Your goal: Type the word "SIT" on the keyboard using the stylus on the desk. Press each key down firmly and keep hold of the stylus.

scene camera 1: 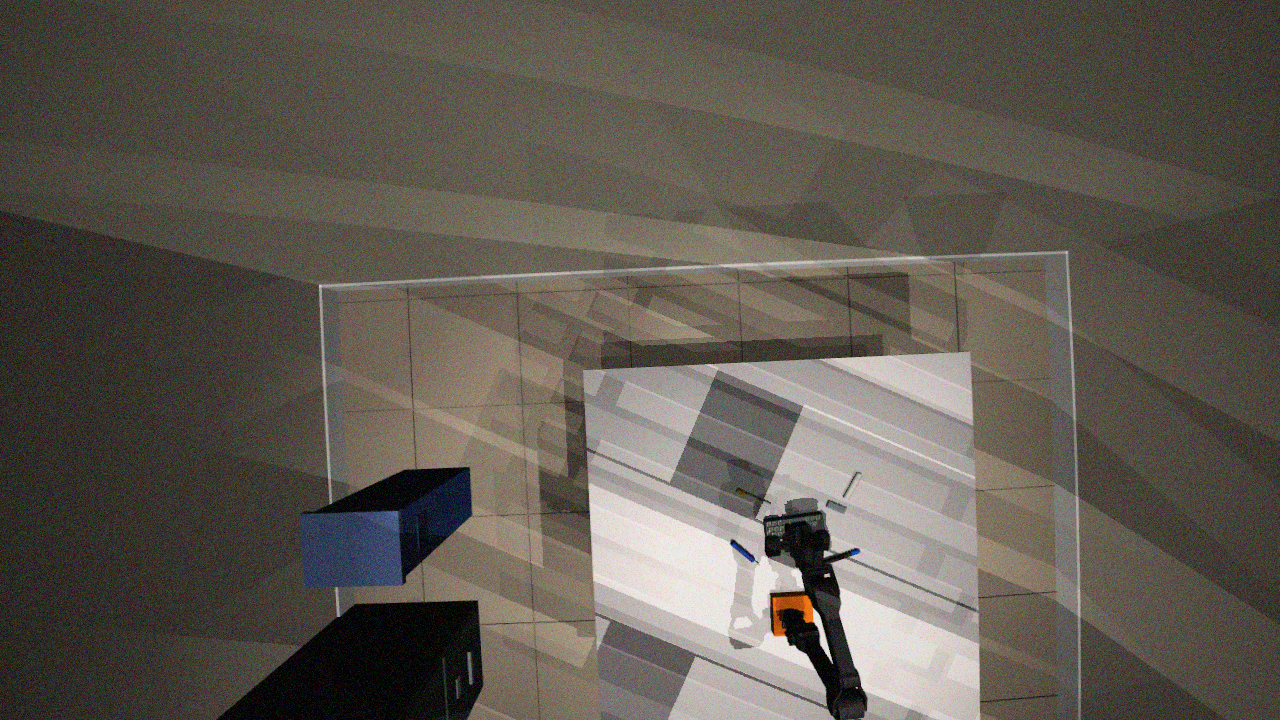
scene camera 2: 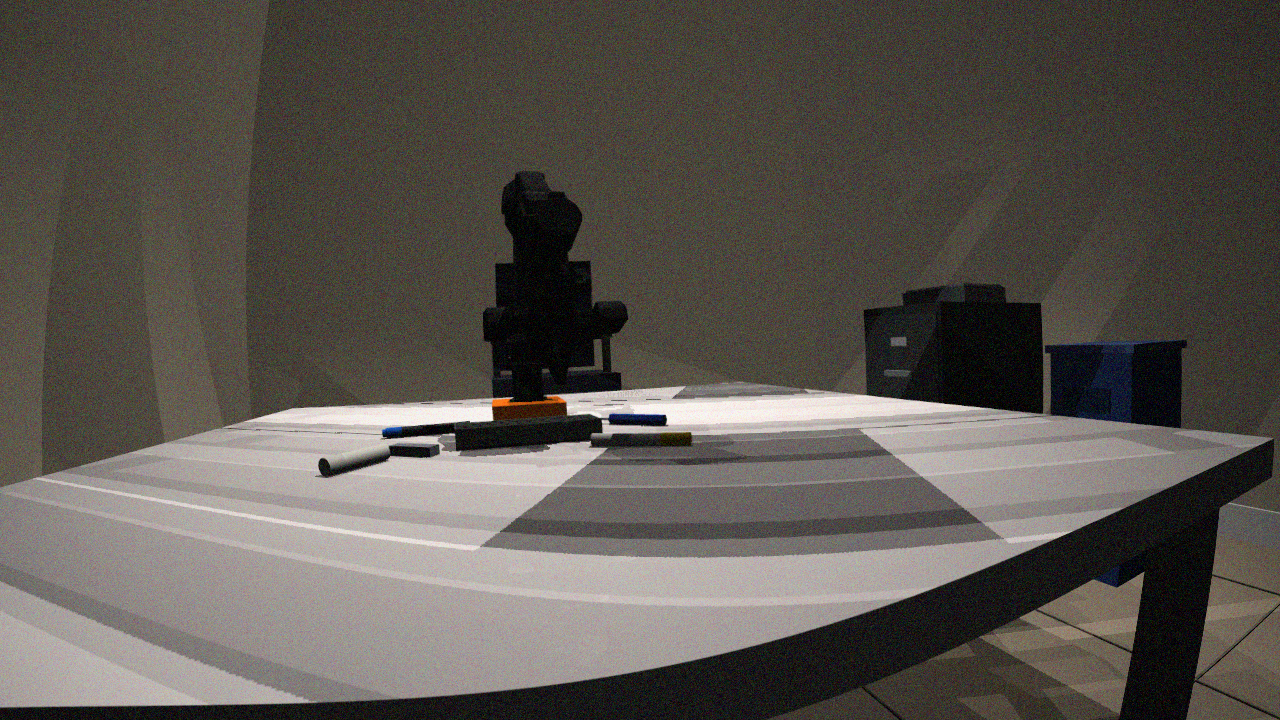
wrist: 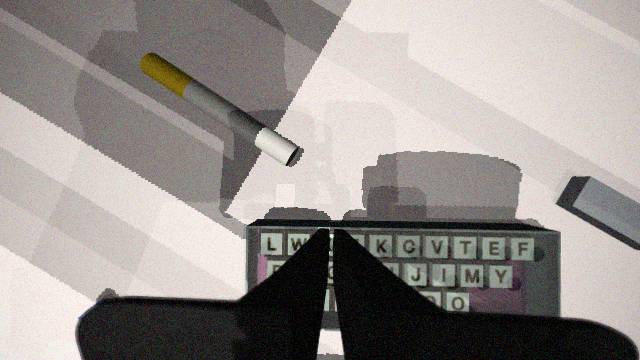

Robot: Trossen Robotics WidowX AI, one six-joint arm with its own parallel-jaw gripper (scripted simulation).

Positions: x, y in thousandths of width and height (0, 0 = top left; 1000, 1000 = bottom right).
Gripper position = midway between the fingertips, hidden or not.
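Holding nothing, my gripper (scene camera 2: 439, 534) is shut. I also see my gripper (scene camera 1: 614, 728) in scene camera 1, and the wrist view shows my gripper (wrist: 516, 662) too.
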